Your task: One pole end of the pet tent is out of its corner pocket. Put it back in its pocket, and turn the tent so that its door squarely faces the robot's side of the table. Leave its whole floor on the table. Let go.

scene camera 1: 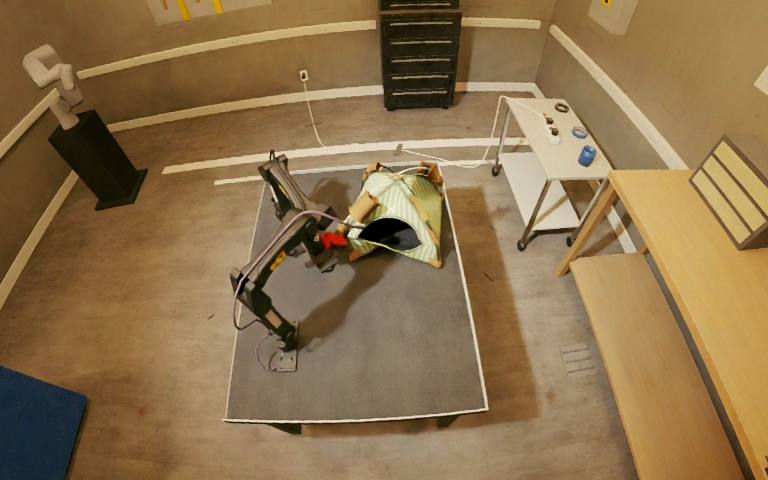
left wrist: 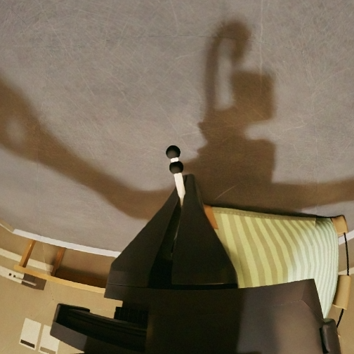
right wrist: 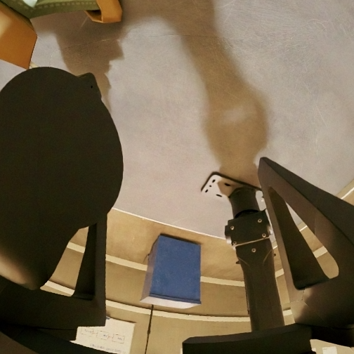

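Observation:
The striped green-and-white pet tent (scene camera 1: pixel 390 195) (left wrist: pixel 272 242) (right wrist: pixel 55 7) stands upright at the far end of the table. Its dark arched door (scene camera 1: pixel 390 234) faces the near end in the scene view, not squarely the arms' side at the left. A tan corner pocket (scene camera 1: pixel 434 263) shows at its near right; an orange pocket (right wrist: pixel 109 12) shows in the right wrist view. My left gripper (left wrist: pixel 189 179) is shut on the white pole end (left wrist: pixel 175 162) with black balls, beside the tent. My right gripper (right wrist: pixel 173 181) is open; a dark rounded part hides its left fingertip.
The grey table (scene camera 1: pixel 385 339) has a white edge. The right arm (scene camera 1: pixel 266 254) reaches across toward the tent's door side, close to the left arm (scene camera 1: pixel 283 181). The right arm's base plate (scene camera 1: pixel 287 362) (right wrist: pixel 215 184) is on the table. A white cart (scene camera 1: pixel 557 150) stands beyond the right edge.

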